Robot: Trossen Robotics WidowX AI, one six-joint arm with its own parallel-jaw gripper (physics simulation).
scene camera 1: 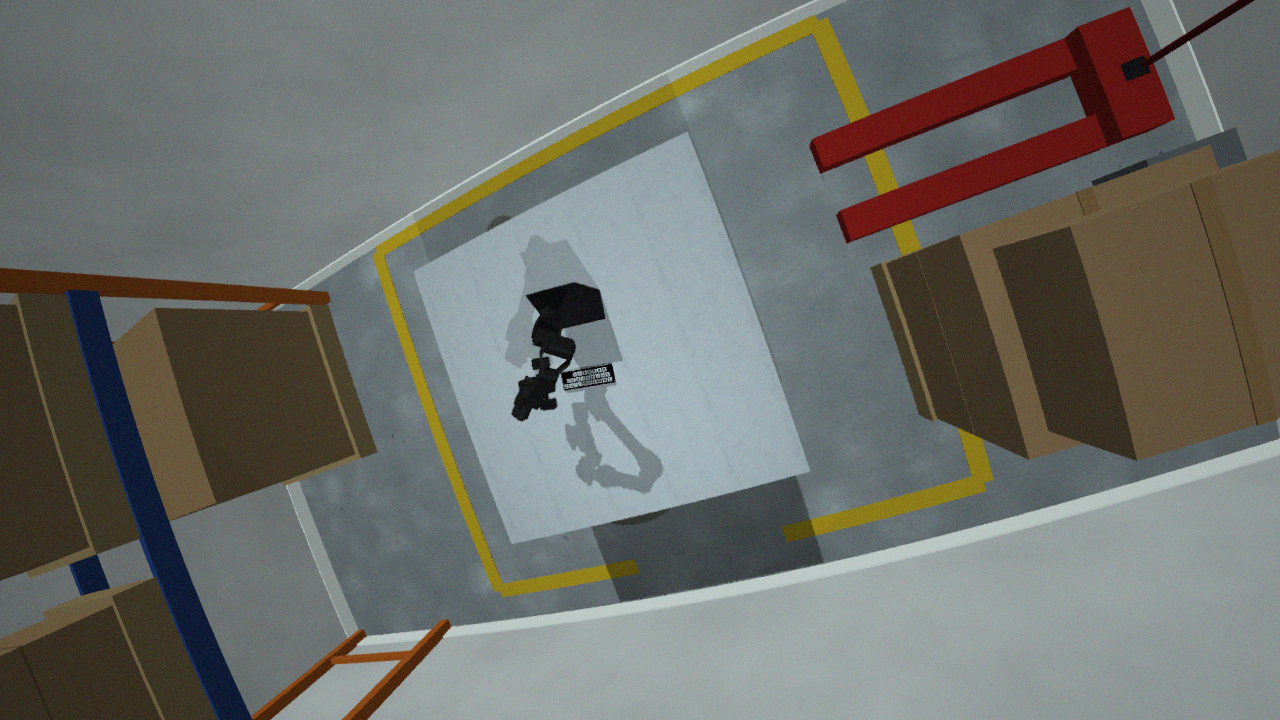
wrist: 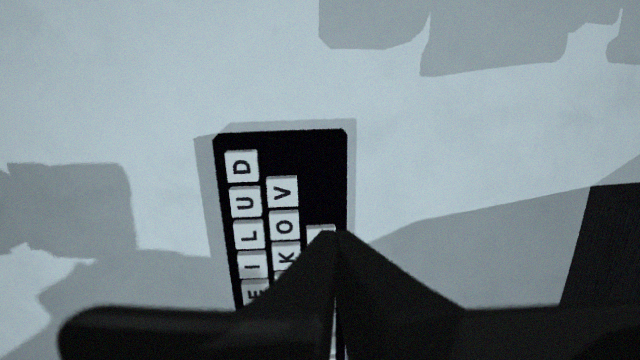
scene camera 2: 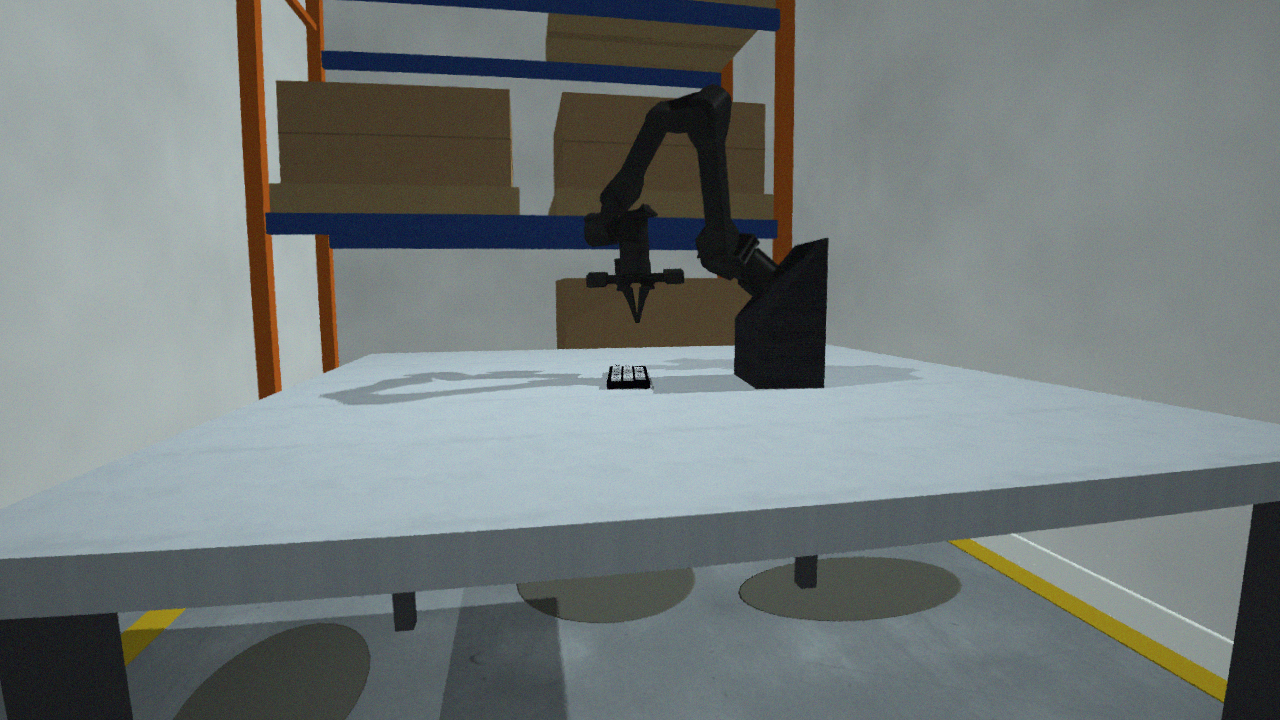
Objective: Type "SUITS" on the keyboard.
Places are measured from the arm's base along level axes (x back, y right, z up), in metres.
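Pixels of known places: gripper, fingertip midpoint: (wrist: pixel 333 243) (scene camera 2: pixel 637 323); arm's base, link origin: (scene camera 1: pixel 550 310) (scene camera 2: pixel 769 282).
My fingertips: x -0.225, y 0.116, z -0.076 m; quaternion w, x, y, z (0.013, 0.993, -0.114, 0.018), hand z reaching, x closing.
For each thing: its middle in the pictures, then the offset to it from my fingertips. Level surfaces: height alone.
- black keyboard, body centre: (wrist: pixel 290 297) (scene camera 2: pixel 628 375) (scene camera 1: pixel 587 377) dy -0.087, dx -0.036, dz -0.090 m
- keys D, body centre: (wrist: pixel 242 166) dy +0.007, dx -0.039, dz -0.084 m
- U, body centre: (wrist: pixel 245 201) dy -0.013, dx -0.043, dz -0.084 m
- L, body centre: (wrist: pixel 249 234) dy -0.033, dx -0.047, dz -0.084 m
- I, body centre: (wrist: pixel 252 264) dy -0.053, dx -0.051, dz -0.084 m
- V, body centre: (wrist: pixel 282 191) dy -0.012, dx -0.022, dz -0.084 m
- O, body centre: (wrist: pixel 284 225) dy -0.032, dx -0.026, dz -0.084 m
- end key, body centre: (wrist: pixel 321 239) dy -0.046, dx -0.008, dz -0.084 m
- white table, surface height: dz -0.099 m
The black keyboard (scene camera 1: pixel 588 377) (scene camera 2: pixel 628 377) (wrist: pixel 320 160) with white letter keys lies flat on the table. In the wrist view one row shows the keys D (wrist: pixel 242 166), U (wrist: pixel 245 202), L (wrist: pixel 249 234), I (wrist: pixel 252 265) and part of E. The middle row shows V (wrist: pixel 282 191), O (wrist: pixel 284 225) and part of K. An end key (wrist: pixel 320 230) in the third row is mostly covered by the fingertips and its letter is hidden. T and a readable S do not show. My gripper (scene camera 2: pixel 637 320) (wrist: pixel 333 243) is shut and empty, pointing down above the keyboard, apart from it.
The arm's black base (scene camera 1: pixel 572 304) (scene camera 2: pixel 783 326) stands on the white table (scene camera 1: pixel 716 358) (scene camera 2: pixel 537 456) beside the keyboard. Shadows of the arm fall across the table. A shelf rack (scene camera 2: pixel 259 179) with boxes, a red pallet jack (scene camera 1: pixel 1109 71) and stacked boxes (scene camera 1: pixel 1136 331) stand away from the table.
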